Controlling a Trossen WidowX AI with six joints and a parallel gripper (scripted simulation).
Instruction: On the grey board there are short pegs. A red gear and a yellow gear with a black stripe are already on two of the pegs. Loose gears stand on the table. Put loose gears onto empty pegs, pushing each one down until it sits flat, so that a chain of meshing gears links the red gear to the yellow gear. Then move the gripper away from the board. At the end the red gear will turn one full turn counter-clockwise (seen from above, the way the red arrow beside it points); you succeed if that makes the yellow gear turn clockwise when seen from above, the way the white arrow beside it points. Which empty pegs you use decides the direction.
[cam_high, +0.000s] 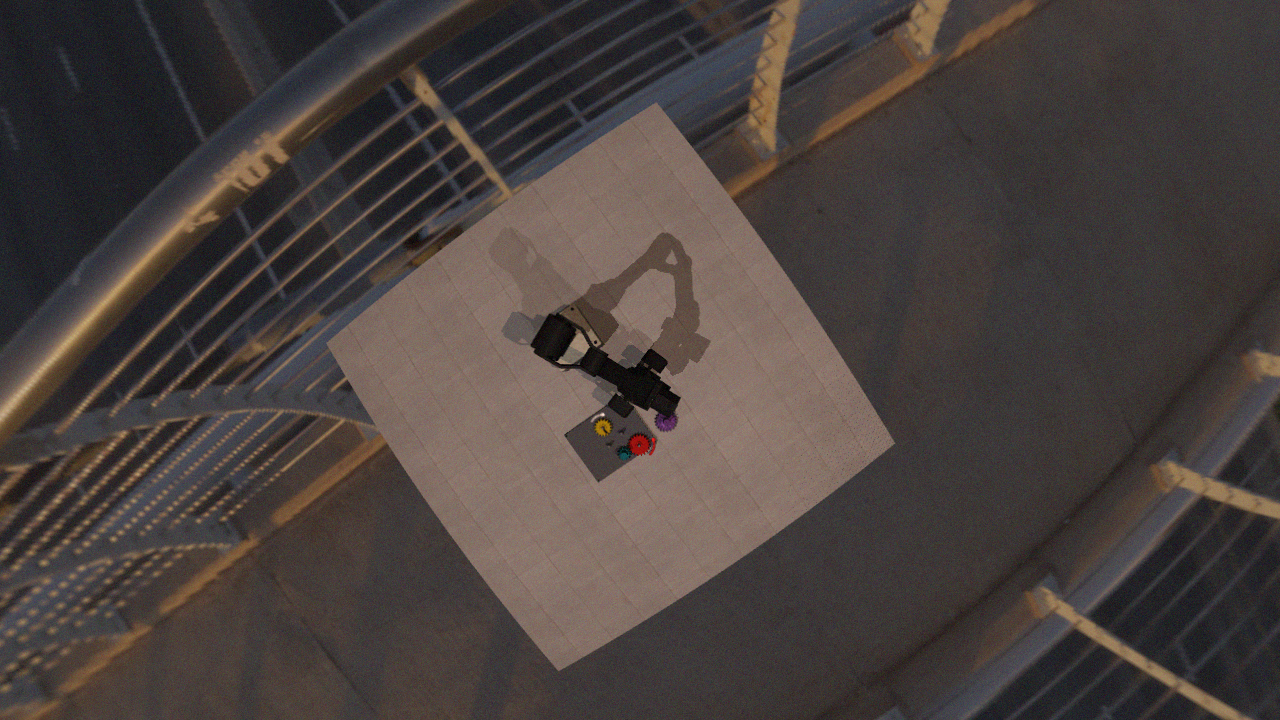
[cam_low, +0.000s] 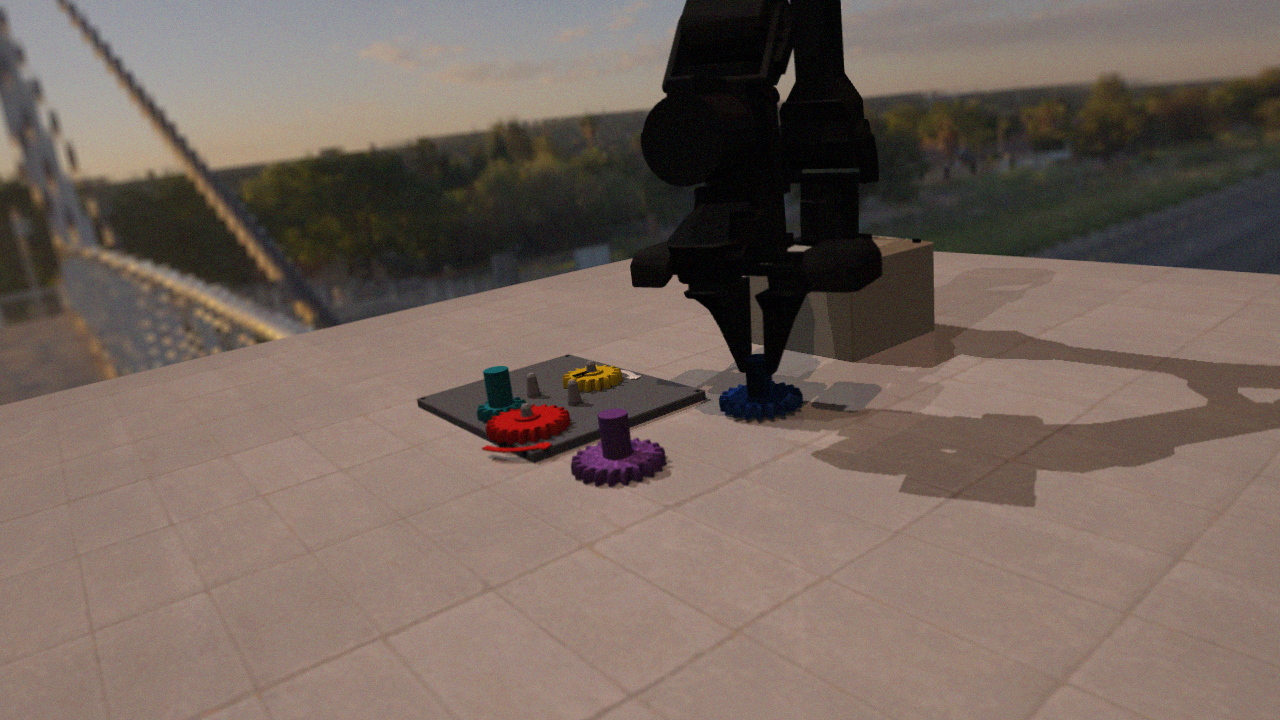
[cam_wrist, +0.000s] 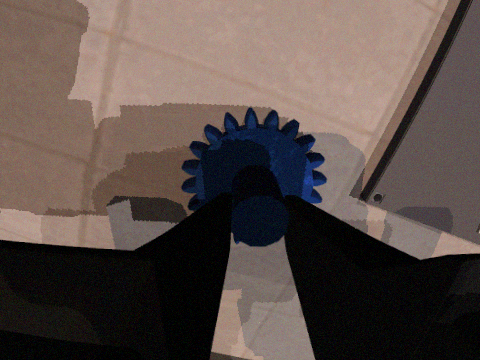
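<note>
The teal gear is 12 cm ahead of my gripper tip, 18 cm to the right of it and 1 cm below it. The rest, counted from my gripper tip: blue gear: 1 cm below; then purple gear: 14 cm ahead, 3 cm to the right, 2 cm below; then yellow gear: 2 cm ahead, 16 cm to the right, 1 cm below.
</note>
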